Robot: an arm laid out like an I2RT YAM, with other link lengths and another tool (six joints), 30 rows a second.
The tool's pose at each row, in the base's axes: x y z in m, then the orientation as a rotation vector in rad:
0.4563, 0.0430, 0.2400, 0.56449, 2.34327, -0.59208
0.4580, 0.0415, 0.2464, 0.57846, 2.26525, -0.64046
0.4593, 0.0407, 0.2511, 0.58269, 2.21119, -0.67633
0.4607, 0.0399, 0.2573, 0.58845, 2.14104, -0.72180
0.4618, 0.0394, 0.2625, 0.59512, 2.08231, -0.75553
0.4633, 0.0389, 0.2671, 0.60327, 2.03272, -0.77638
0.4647, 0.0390, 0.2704, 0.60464, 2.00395, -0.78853
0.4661, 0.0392, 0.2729, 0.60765, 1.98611, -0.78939
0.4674, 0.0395, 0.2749, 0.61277, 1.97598, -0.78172
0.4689, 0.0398, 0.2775, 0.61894, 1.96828, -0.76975
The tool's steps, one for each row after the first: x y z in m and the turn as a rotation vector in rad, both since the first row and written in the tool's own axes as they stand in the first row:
-0.0059, -0.0020, -0.0028, 0.04063, -0.06611, 0.02086
-0.0101, -0.0032, -0.0049, 0.06999, -0.11304, 0.03093
-0.0155, -0.0047, -0.0081, 0.10866, -0.17300, 0.04424
-0.0199, -0.0059, -0.0109, 0.13941, -0.22203, 0.05776
-0.0242, -0.0067, -0.0131, 0.16104, -0.26253, 0.07321
-0.0274, -0.0068, -0.0147, 0.17291, -0.28711, 0.07990
-0.0300, -0.0065, -0.0159, 0.17589, -0.30199, 0.08767
-0.0322, -0.0061, -0.0168, 0.17232, -0.30974, 0.09706
-0.0349, -0.0058, -0.0180, 0.16556, -0.31516, 0.10777

